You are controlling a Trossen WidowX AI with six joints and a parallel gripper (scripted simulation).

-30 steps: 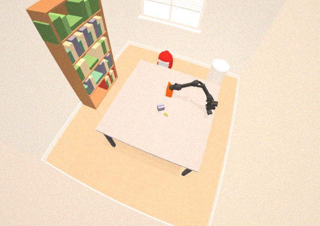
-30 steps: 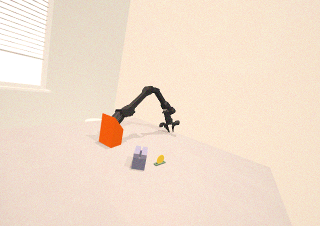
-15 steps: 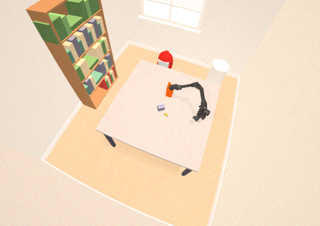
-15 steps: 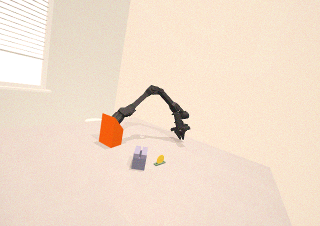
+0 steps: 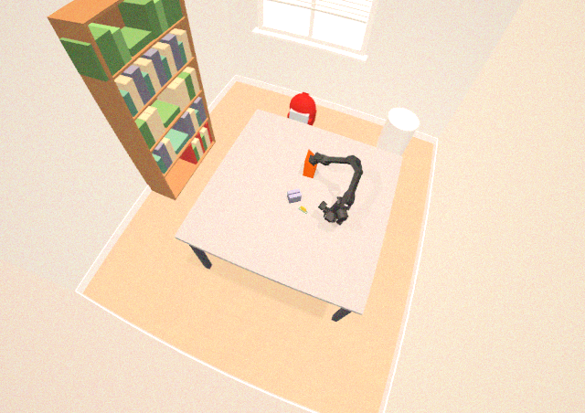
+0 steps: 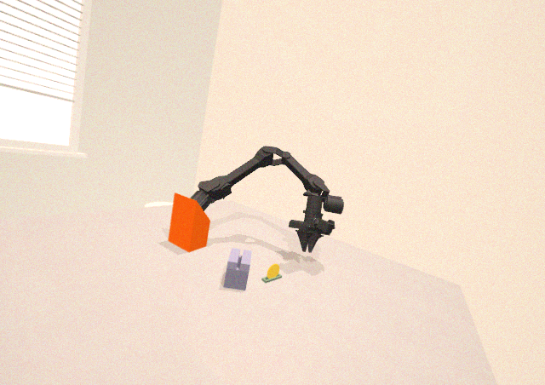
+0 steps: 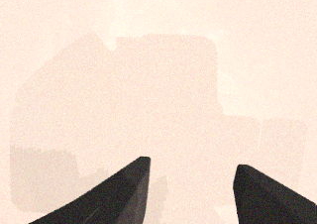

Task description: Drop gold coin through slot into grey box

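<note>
Right now my gripper tip is 160 mm to the left of the gold coin, 50 mm past it and 30 mm above it.
</note>
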